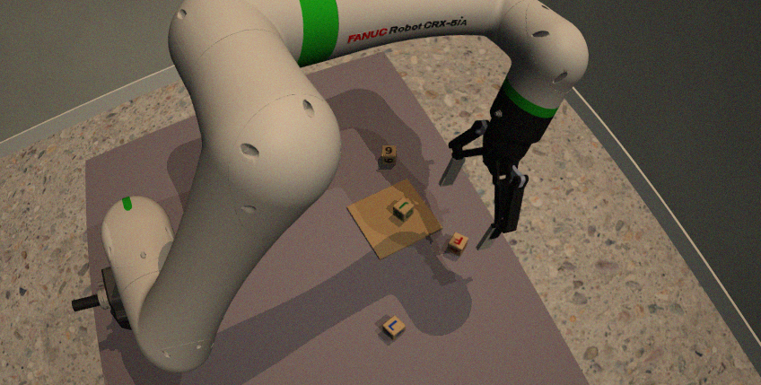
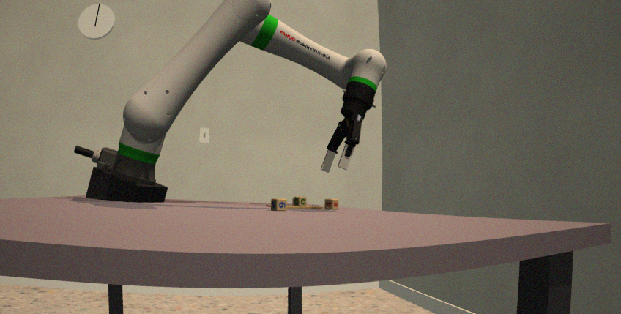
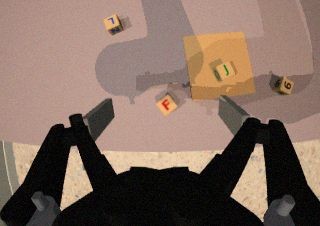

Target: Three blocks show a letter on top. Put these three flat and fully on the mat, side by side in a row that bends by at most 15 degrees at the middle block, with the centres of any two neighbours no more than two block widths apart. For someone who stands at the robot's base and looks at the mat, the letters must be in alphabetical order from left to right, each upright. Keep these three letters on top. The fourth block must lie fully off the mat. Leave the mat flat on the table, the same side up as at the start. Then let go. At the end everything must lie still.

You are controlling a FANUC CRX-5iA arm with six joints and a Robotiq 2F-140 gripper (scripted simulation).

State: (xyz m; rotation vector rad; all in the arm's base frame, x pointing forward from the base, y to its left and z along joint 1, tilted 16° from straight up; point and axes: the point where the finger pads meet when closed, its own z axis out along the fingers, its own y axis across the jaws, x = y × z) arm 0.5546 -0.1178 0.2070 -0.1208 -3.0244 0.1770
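The red-lettered block lies 10 mm behind my hand and 110 mm below it. From my hand the other things lie so: tan mat 80 mm behind, 120 mm to the left, 120 mm below; blue-marked block 190 mm behind, 100 mm to the right, 110 mm below; green-lettered block 60 mm behind, 120 mm to the left, 110 mm below.
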